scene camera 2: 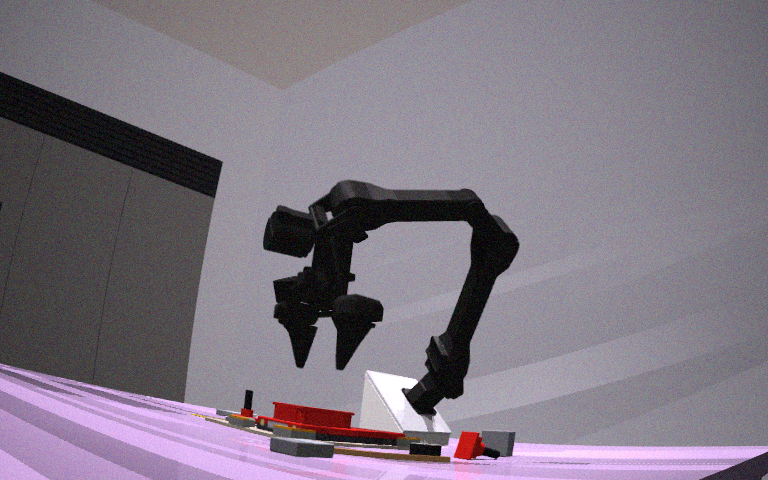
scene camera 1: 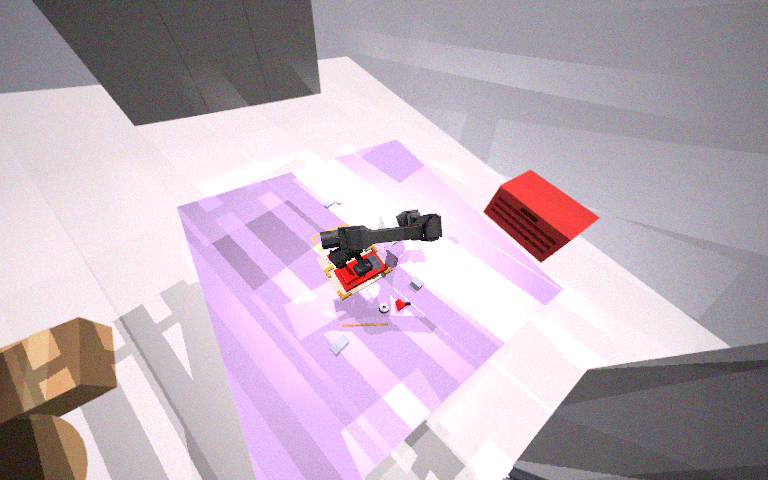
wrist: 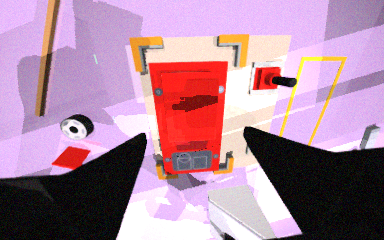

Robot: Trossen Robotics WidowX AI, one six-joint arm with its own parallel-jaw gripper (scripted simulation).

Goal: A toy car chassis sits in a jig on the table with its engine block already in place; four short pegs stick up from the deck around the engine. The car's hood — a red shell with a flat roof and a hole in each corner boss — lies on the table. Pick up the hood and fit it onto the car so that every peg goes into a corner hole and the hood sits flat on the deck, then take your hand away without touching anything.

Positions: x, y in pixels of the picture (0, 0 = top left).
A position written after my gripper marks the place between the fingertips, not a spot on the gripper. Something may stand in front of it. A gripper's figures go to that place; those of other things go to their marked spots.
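Lens distances: my gripper (scene camera 2: 318, 369), 0.87 m from the lens; a red hood (scene camera 2: 289, 412), 0.84 m from the lens.
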